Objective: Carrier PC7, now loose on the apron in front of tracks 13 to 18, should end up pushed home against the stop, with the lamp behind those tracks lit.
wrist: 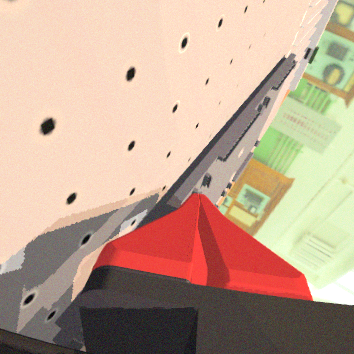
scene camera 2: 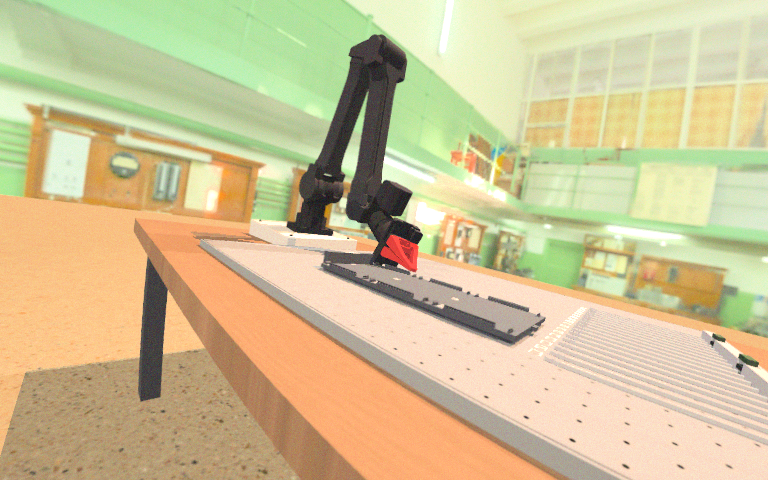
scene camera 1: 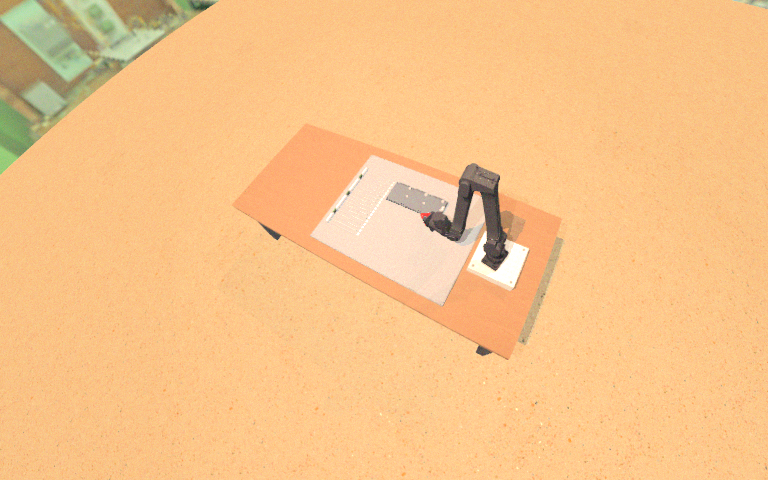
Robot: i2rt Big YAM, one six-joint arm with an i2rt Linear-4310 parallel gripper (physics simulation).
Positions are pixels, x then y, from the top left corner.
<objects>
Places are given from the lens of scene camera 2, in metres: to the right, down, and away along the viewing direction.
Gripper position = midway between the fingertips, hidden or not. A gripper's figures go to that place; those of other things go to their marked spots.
my gripper (scene camera 2: 413, 270): 0.05, 0.05, 0.53
carrier PC7 (scene camera 2: 497, 318): 0.13, 0.09, 0.32
</objects>
